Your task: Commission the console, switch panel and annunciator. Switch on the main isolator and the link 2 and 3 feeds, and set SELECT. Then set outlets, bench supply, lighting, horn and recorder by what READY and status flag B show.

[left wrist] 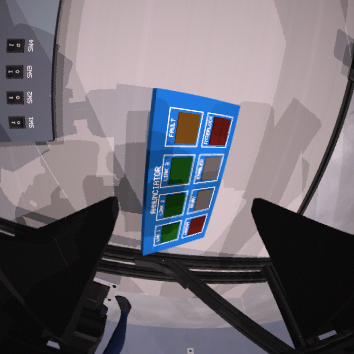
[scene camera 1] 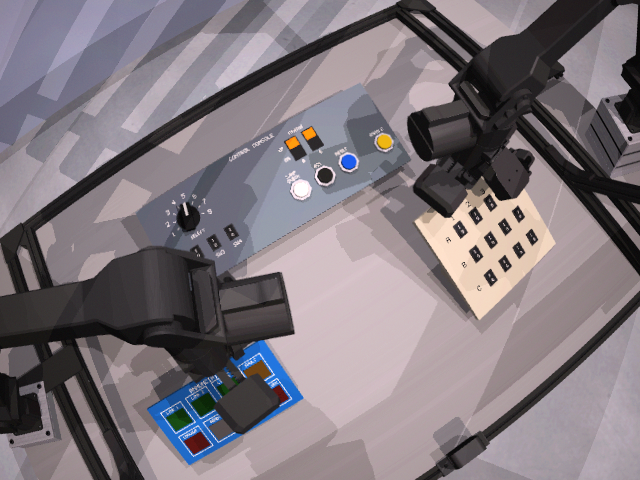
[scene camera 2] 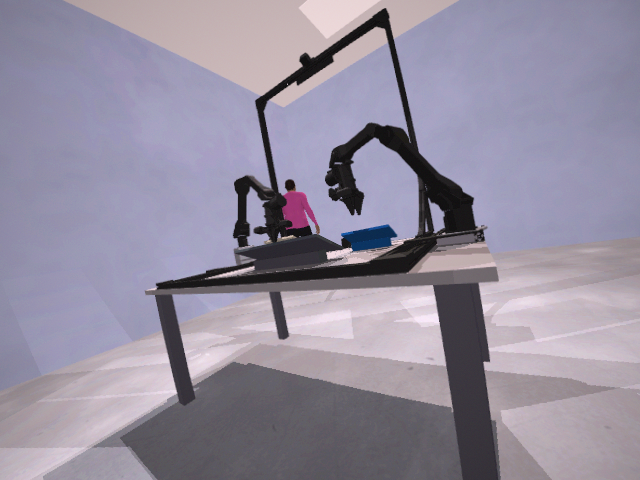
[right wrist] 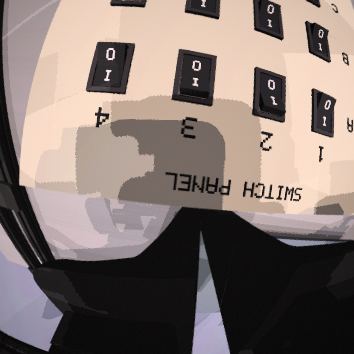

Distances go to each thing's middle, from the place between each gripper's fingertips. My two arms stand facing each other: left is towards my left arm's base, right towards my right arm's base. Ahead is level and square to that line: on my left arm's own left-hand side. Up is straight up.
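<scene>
Rocker switch [right wrist: 111, 56]: 5 cm behind my right hand and 6 cm to the right of it. My left hand: 50 mm above the rocker switch, 80 mm short of it and 460 mm to the left of it.
</scene>
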